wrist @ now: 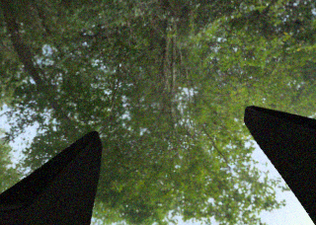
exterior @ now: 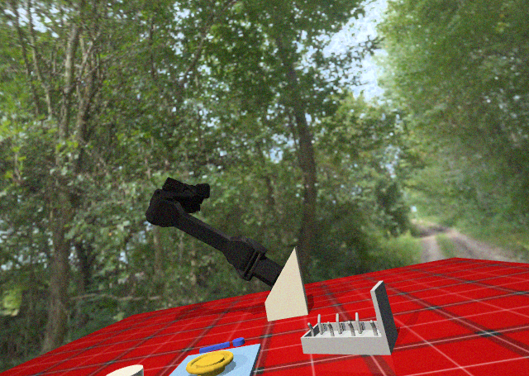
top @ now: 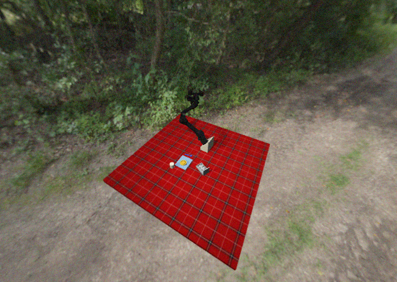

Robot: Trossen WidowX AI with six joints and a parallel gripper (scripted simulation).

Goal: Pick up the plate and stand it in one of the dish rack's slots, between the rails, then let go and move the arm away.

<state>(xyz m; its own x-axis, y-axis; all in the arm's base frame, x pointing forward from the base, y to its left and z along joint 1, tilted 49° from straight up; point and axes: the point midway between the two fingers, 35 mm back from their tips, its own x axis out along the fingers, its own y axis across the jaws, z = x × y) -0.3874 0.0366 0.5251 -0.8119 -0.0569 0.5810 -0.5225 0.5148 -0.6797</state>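
Now: gripper tip 73 cm short of the yellow plate, 46 cm above it and 31 cm to the right of it. From my gripper tip the other things lie so: white cup 82 cm ahead, 45 cm below, 24 cm to the left; pale blue mat 71 cm ahead, 47 cm below, 31 cm to the left; blue utensil 61 cm ahead, 47 cm below, 30 cm to the left.
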